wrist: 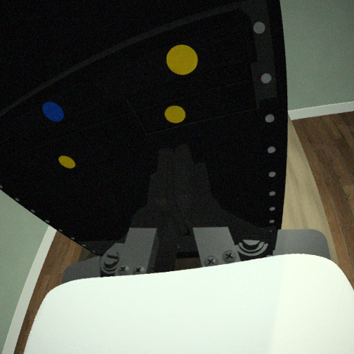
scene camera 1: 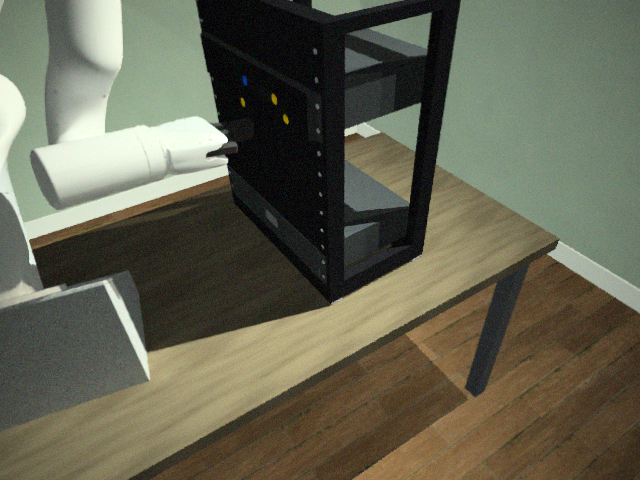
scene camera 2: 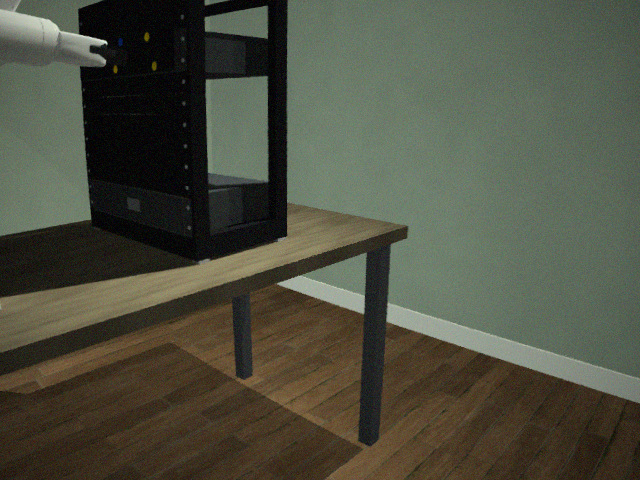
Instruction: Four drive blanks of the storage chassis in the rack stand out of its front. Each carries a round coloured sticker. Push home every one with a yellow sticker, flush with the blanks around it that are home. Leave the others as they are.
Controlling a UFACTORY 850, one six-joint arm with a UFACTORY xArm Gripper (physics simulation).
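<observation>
The storage chassis (scene camera 1: 299, 103) (scene camera 2: 166, 51) has a near-black front in the rack (scene camera 1: 333, 165) (scene camera 2: 199, 155). Four stickers show on it: a blue sticker (scene camera 1: 245, 80) (scene camera 2: 120, 41) (wrist: 53, 111) at upper left, a yellow sticker (scene camera 1: 242, 102) (scene camera 2: 115, 69) (wrist: 67, 162) below it, an upper right yellow sticker (scene camera 1: 273, 98) (scene camera 2: 146, 36) (wrist: 182, 59), and a lower right yellow sticker (scene camera 1: 285, 118) (scene camera 2: 154, 66) (wrist: 175, 114). The front is too dark to tell how far each blank stands out. My gripper (scene camera 1: 252, 129) (scene camera 2: 124, 55) (wrist: 180, 165) is shut and empty, its tips below the lower right sticker in the wrist view.
A grey unit (scene camera 1: 248, 204) (scene camera 2: 162, 206) with a light label sits at the rack's bottom. The rack stands on a wooden table (scene camera 1: 480, 217) (scene camera 2: 330, 219). A grey block-like base (scene camera 1: 72, 346) stands at the table's left. Pale screws run down the rack's right front post.
</observation>
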